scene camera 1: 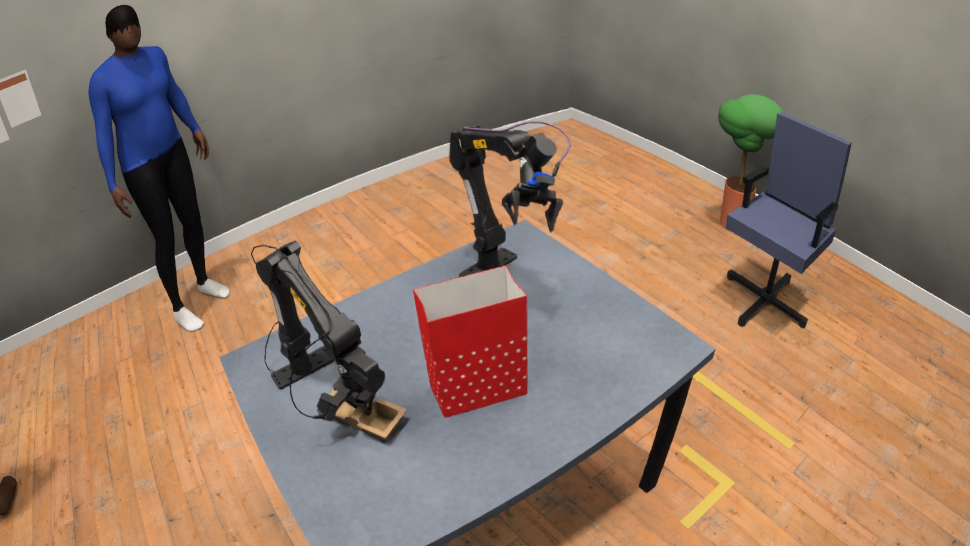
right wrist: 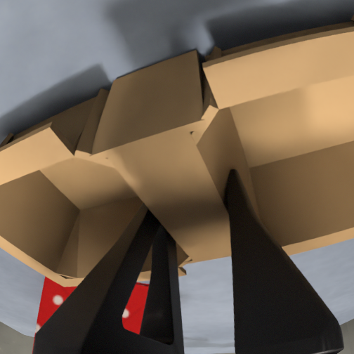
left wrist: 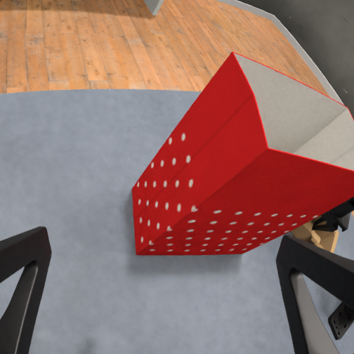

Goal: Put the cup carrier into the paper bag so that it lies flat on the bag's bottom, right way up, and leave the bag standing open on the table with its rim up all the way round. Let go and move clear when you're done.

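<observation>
The tan cup carrier (scene camera 1: 384,427) (left wrist: 326,241) (right wrist: 155,110) is right way up at or just above the table, left of the bag in scene camera 1. My right gripper (scene camera 1: 364,406) (right wrist: 197,188) is shut on its middle bridge, one finger in the cup well on each side. The red paper bag (scene camera 1: 475,359) (left wrist: 225,180) (right wrist: 135,306) with white dots stands upright, its rim up and mouth open; its bottom inside is hidden. My left gripper (scene camera 1: 533,225) (left wrist: 164,247) is open and empty, high behind the bag in scene camera 1.
The grey-blue table (scene camera 1: 590,379) (left wrist: 65,150) carries both arm bases. The left arm's base (scene camera 1: 505,257) is behind the bag, the right arm's base (scene camera 1: 288,375) at the left. A person (scene camera 1: 145,108) stands beyond the table; an office chair (scene camera 1: 780,223) and a potted plant (scene camera 1: 750,118) are at the right.
</observation>
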